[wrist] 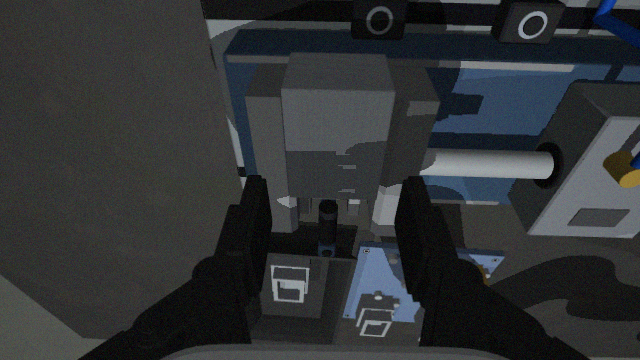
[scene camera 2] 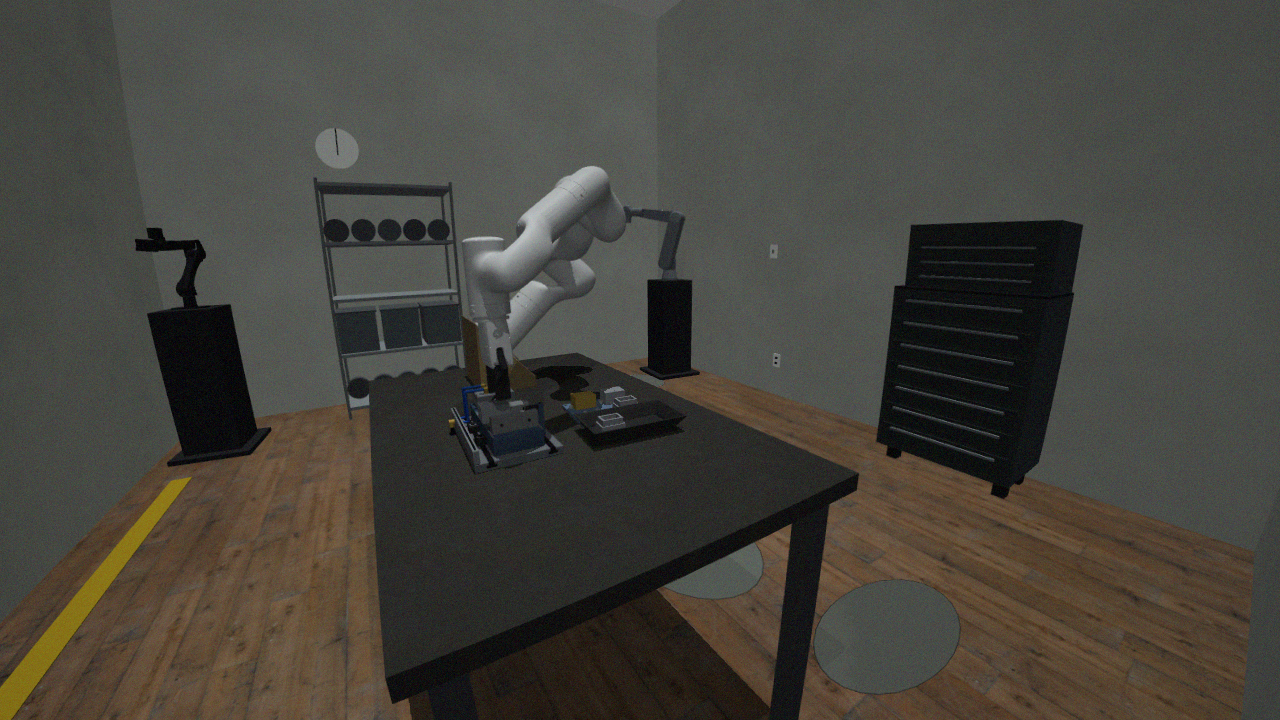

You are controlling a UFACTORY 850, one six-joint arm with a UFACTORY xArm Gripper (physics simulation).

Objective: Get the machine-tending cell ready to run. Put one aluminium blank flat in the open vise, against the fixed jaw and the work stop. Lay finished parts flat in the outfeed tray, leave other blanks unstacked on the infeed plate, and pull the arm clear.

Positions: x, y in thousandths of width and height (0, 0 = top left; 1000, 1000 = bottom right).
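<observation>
I can see my gripper (wrist: 521, 551). A vise screw rod (wrist: 685, 449) is visible to me too, and so are a blue infeed plate (wrist: 584, 757) and a dark outfeed tray (wrist: 496, 890).
</observation>
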